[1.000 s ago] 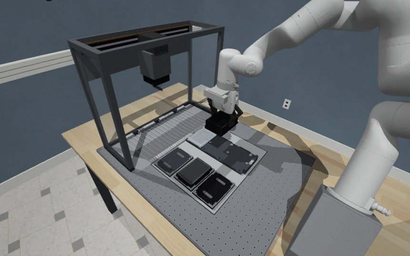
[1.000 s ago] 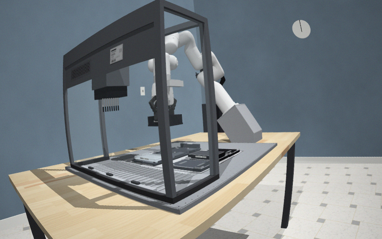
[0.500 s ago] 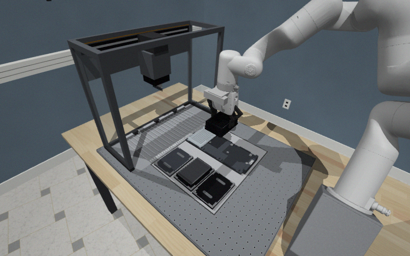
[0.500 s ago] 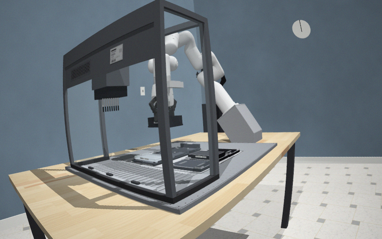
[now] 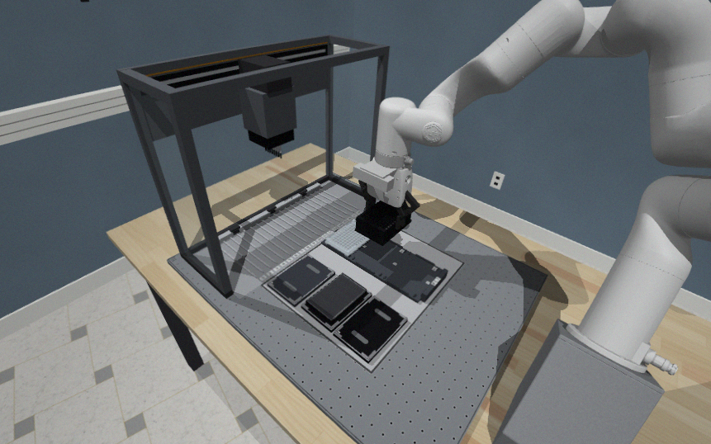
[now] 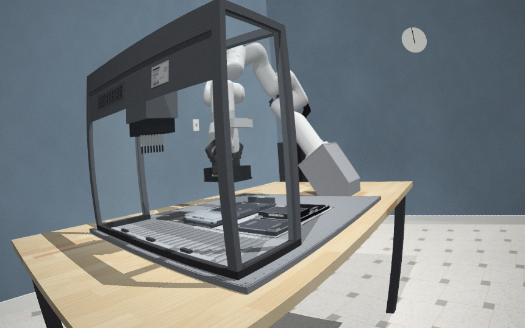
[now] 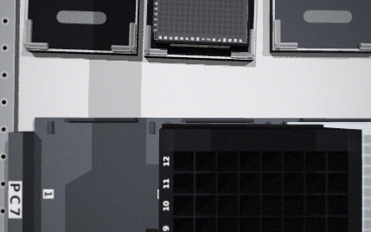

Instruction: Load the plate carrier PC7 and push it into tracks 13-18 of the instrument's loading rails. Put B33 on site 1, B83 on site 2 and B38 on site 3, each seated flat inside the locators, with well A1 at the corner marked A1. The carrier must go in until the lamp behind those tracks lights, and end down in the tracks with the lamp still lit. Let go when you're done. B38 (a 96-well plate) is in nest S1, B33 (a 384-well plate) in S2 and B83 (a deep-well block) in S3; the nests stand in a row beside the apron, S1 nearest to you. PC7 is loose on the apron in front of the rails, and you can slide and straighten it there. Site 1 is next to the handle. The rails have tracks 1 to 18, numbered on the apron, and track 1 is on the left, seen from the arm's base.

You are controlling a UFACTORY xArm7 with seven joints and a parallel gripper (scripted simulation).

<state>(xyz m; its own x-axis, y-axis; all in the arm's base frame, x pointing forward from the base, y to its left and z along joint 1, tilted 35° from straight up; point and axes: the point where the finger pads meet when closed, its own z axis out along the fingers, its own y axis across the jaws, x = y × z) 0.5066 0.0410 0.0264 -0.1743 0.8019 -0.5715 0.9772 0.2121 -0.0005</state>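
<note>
Right now the carrier PC7 is 1 cm behind my hand and 13 cm below it. From my hand the other things lie so: 96-well plate B38: 10 cm ahead, 2 cm to the left, 13 cm below; nest S3: 6 cm ahead, 21 cm to the left, 14 cm below; white corner mark: 8 cm behind, 12 cm to the left, 13 cm below.
</note>
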